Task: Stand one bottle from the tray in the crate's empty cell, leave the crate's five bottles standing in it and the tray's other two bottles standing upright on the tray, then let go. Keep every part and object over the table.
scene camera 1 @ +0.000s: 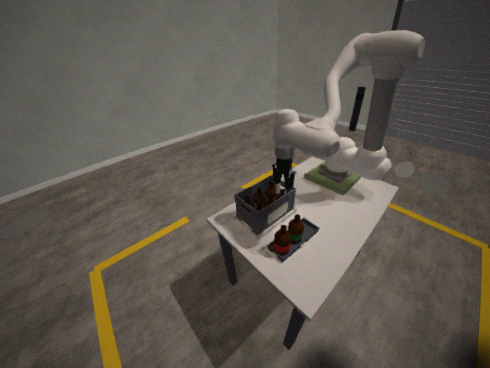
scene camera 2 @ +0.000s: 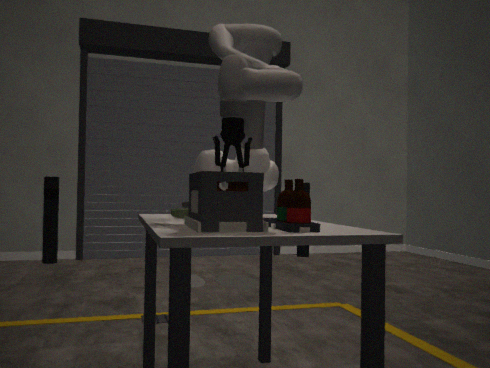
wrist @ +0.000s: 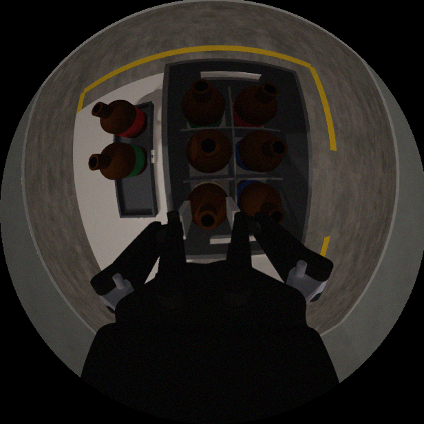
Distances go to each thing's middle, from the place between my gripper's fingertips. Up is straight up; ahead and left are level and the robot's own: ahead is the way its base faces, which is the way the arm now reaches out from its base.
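Labels:
Looking at the cream-labelled bottle (wrist: 207,199), I find that my hand is 10 mm past it and 50 mm above it.

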